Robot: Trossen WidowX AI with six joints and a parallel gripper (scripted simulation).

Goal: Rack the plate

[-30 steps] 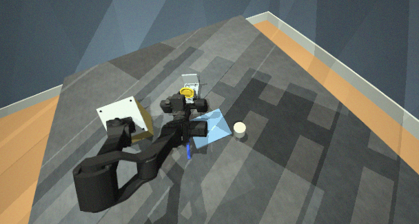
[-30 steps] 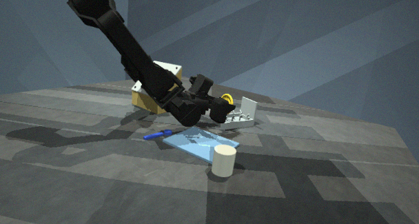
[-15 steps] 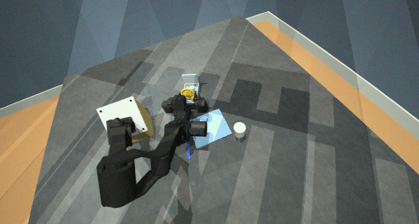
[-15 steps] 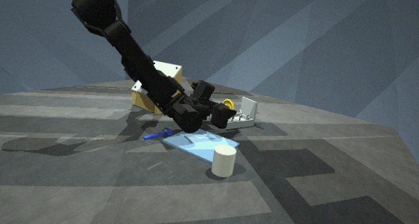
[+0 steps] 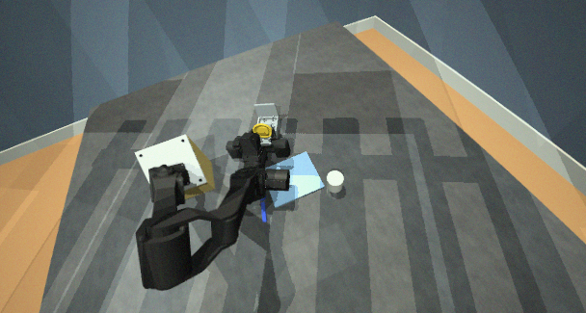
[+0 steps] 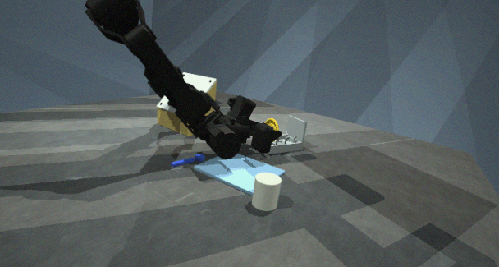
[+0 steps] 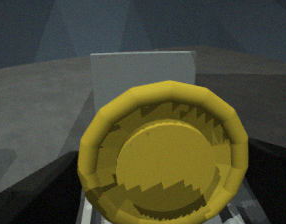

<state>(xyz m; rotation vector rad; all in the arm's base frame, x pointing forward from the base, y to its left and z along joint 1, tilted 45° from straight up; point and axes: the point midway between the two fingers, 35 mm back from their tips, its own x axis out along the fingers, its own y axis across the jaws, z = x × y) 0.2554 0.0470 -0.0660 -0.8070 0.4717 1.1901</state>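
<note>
Now: the dish rack 1 cm ahead of my gripper tip, 2 cm to the left of it and 3 cm below it. Also, from my gripper tip: light blue mat (5 cm ahead, 17 cm to the right, 5 cm below); then blue spoon (5 cm behind, 23 cm to the right, 5 cm below); then white cup (16 cm ahead, 23 cm to the right, 3 cm below).
</note>
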